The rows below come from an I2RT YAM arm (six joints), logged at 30 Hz.
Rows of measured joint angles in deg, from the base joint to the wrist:
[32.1 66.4 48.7 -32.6 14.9 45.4]
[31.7 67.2 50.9 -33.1 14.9 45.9]
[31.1 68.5 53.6 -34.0 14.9 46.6]
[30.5 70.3 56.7 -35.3 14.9 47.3]
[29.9 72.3 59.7 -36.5 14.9 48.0]
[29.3 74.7 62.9 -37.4 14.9 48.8]
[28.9 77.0 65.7 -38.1 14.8 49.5]
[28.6 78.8 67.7 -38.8 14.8 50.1]
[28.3 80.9 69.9 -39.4 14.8 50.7]
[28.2 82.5 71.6 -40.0 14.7 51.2]
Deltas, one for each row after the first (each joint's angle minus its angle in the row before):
[-0.4 0.8 2.2 -0.5 0.0 0.5]
[-0.6 1.3 2.7 -0.9 0.0 0.7]
[-0.6 1.8 3.1 -1.3 0.0 0.7]
[-0.6 2.0 3.0 -1.2 0.0 0.7]
[-0.6 2.4 3.2 -0.9 0.0 0.8]
[-0.4 2.3 2.8 -0.7 -0.1 0.7]
[-0.3 1.8 2.0 -0.7 0.0 0.6]
[-0.3 2.1 2.2 -0.6 0.0 0.6]
[-0.1 1.6 1.7 -0.6 -0.1 0.5]

